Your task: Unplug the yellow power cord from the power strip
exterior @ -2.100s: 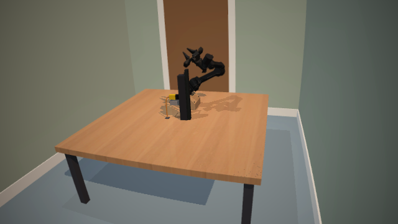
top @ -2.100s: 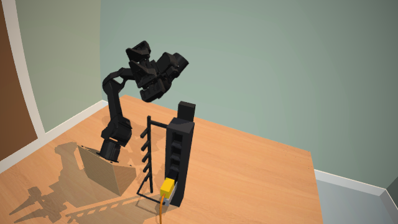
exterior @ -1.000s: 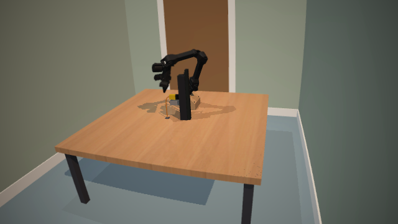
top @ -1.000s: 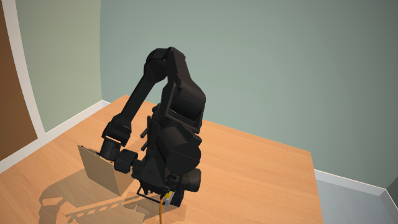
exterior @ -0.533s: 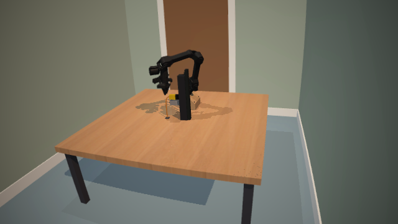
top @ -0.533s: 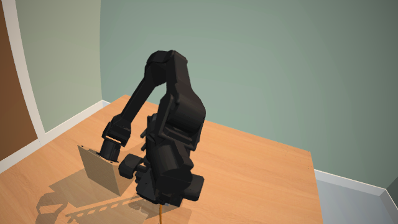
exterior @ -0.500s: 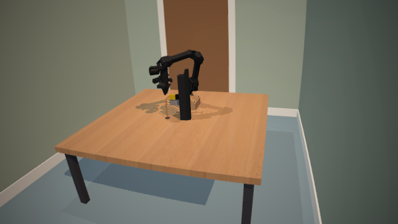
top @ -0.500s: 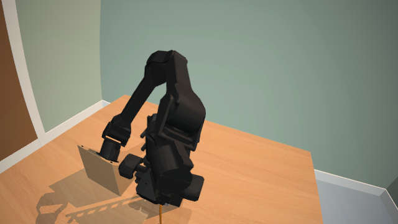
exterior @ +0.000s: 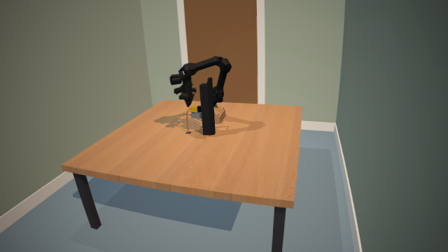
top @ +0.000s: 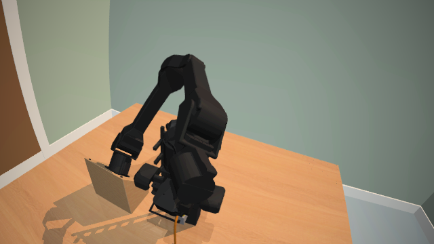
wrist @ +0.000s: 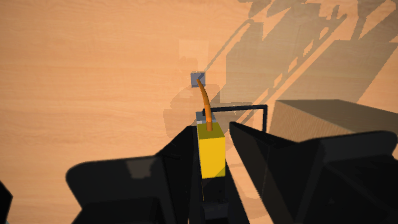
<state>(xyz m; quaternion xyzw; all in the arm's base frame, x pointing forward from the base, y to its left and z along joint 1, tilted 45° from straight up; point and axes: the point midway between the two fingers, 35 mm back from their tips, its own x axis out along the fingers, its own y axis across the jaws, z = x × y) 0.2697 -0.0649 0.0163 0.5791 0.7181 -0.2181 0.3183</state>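
Now: the yellow plug 20 mm behind my gripper tip, 50 mm to the left of it and 10 mm below it.
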